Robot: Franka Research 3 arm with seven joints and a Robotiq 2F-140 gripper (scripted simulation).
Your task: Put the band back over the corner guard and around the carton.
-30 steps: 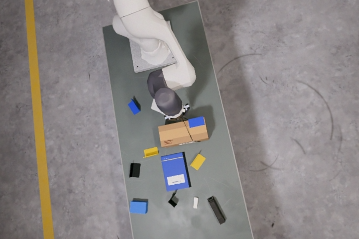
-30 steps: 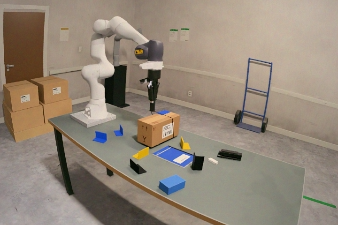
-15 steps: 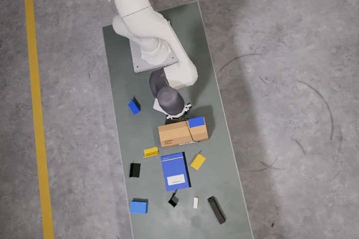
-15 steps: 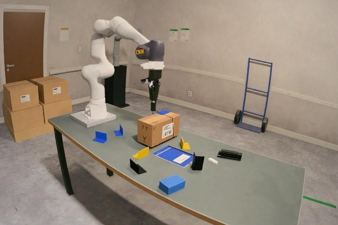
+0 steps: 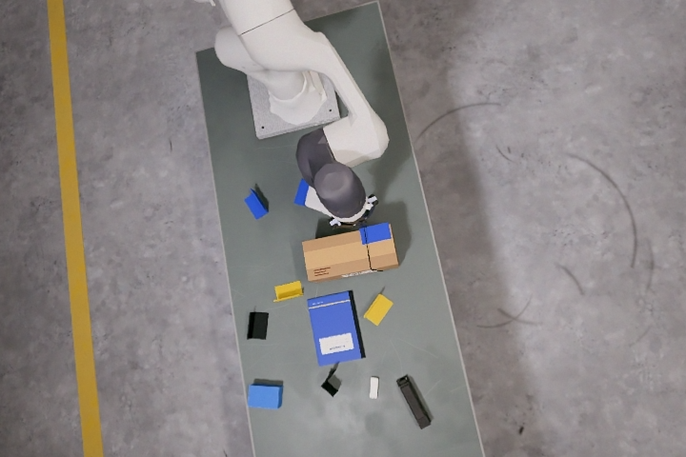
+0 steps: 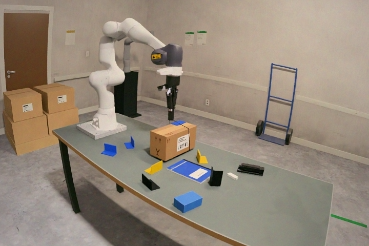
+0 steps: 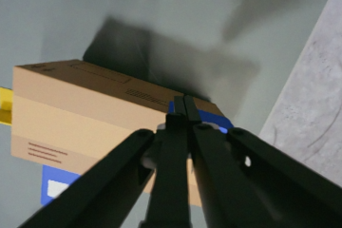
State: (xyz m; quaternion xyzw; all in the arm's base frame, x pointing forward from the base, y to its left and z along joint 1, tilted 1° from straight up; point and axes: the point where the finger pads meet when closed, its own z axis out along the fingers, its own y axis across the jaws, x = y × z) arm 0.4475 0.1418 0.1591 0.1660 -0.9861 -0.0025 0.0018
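Now: the blue corner guard 20 mm ahead of my hand, 30 mm to the left of it and 60 mm below it. The rest, counted from my hand: black tool 500 mm ahead, 40 mm to the left, 170 mm below; then white piece 450 mm ahead, 60 mm to the right, 190 mm below; then brown carton 70 mm ahead, 50 mm to the right, 120 mm below.
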